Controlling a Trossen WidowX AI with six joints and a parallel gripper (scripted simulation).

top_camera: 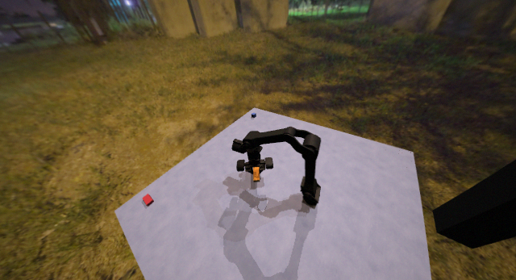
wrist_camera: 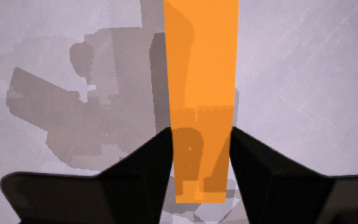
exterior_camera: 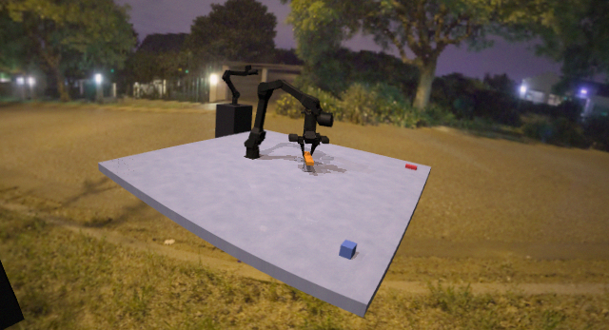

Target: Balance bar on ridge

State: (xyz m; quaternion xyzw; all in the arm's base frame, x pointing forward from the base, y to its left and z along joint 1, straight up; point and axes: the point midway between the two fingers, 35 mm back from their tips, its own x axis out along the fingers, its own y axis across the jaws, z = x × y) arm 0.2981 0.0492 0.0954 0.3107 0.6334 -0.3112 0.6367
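Right now the orange bar is 20 mm to the right of my gripper tip and 20 mm ahead of it. Also, from my gripper tip: blue cube 550 mm to the right, 440 mm ahead, 40 mm below; then red block 450 mm to the left, 440 mm ahead, 50 mm below.
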